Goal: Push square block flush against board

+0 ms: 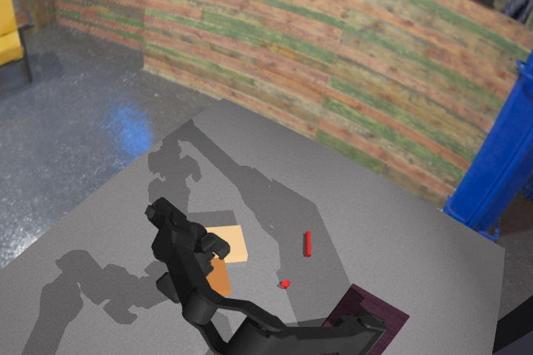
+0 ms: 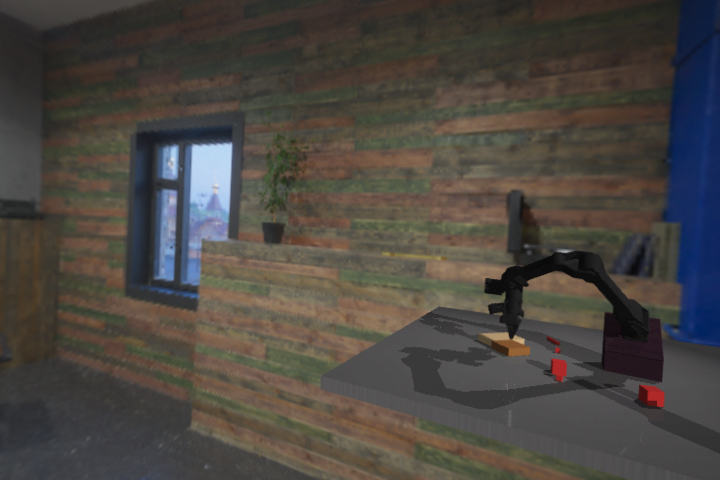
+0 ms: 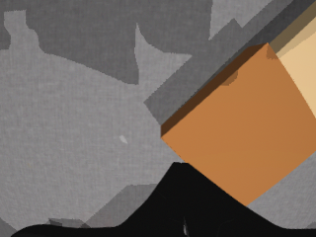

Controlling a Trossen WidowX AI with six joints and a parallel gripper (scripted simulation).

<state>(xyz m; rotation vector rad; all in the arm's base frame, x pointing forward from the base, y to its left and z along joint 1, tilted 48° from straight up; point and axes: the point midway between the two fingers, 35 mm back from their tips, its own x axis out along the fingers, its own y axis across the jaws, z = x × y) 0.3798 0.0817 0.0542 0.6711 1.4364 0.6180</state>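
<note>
Right now the square block is 1 cm ahead of my gripper tip, 6 cm to the right of it and 5 cm below it. The rest, counted from my gripper tip: pale tan board 5 cm ahead, 15 cm to the right, 5 cm below; red stick 14 cm behind, 32 cm to the right, 6 cm below.
</note>
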